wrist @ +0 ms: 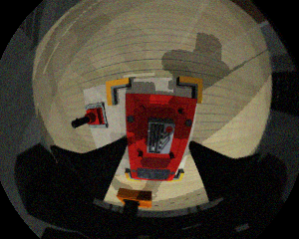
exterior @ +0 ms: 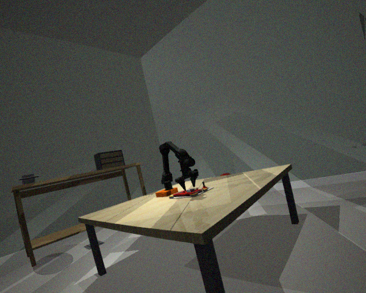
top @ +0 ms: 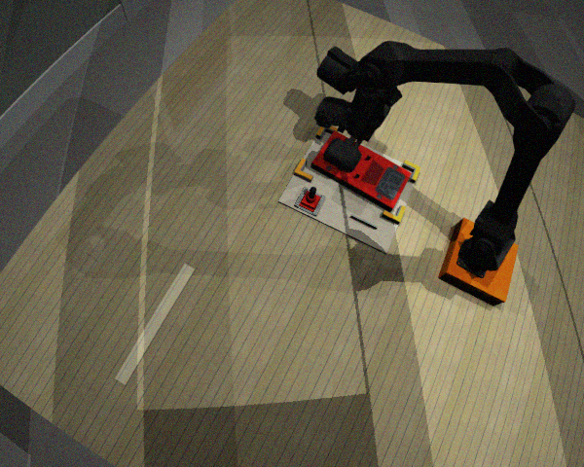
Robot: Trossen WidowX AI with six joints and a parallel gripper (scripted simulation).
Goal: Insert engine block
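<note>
The grey engine block lies 20 mm below my gripper tip. Round my gripper tip: grey plate: 30 mm behind, 30 mm to the left, 30 mm below.
</note>
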